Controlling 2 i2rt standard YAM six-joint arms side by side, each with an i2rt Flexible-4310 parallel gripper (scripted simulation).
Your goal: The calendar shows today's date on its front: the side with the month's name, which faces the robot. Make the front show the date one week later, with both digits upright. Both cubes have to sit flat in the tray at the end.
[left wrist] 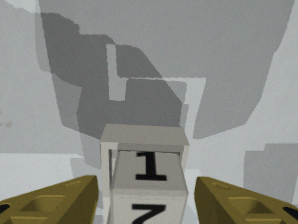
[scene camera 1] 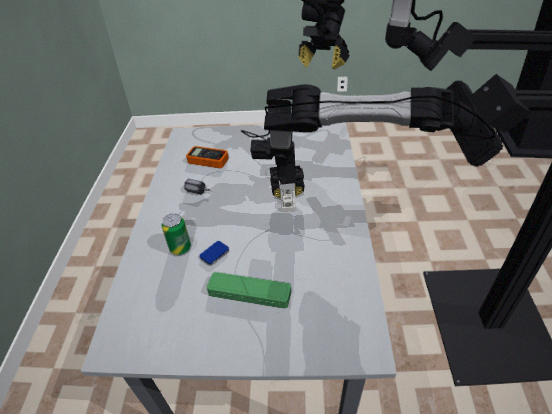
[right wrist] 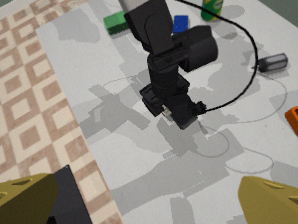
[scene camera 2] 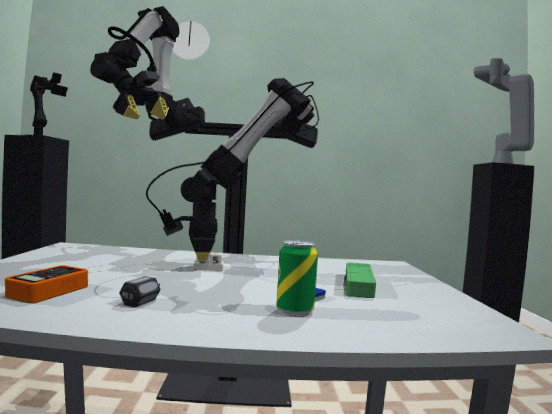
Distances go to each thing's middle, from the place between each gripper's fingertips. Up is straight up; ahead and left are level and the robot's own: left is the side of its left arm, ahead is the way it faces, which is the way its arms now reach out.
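The dark grey object (scene camera 2: 134,293) is now 41 cm ahead of my right hand (scene camera 2: 151,117), 15 cm to the left of it and 37 cm below it. From my left hand (scene camera 2: 202,259) I find the object 31 cm ahead, 3 cm to the right and 1 cm below.
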